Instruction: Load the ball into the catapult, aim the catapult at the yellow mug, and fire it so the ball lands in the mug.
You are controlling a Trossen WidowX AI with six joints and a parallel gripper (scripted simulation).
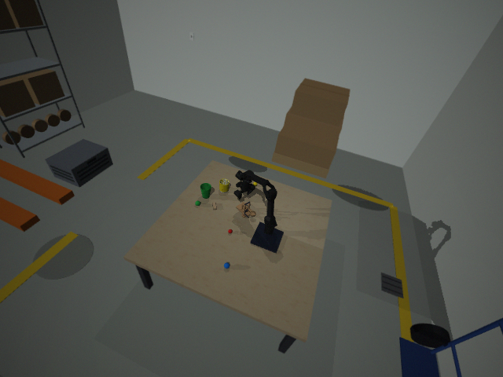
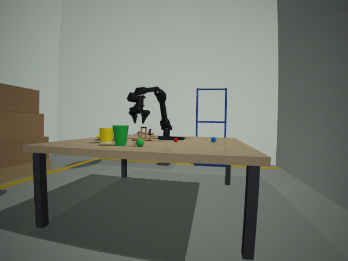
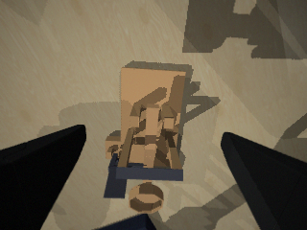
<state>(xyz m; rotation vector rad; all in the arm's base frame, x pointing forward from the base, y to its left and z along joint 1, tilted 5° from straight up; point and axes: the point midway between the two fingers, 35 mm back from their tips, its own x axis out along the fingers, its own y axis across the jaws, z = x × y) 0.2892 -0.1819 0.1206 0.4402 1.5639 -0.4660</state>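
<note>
The red ball is 29 cm to the left of my gripper tip, 12 cm below it and 1 cm ahead of it. Round my gripper tip: yellow mug: 23 cm ahead, 16 cm to the right, 10 cm below; wooden catapult: 8 cm below, 6 cm to the left, 6 cm behind; wooden block: 23 cm ahead, 12 cm below, 7 cm to the left.
</note>
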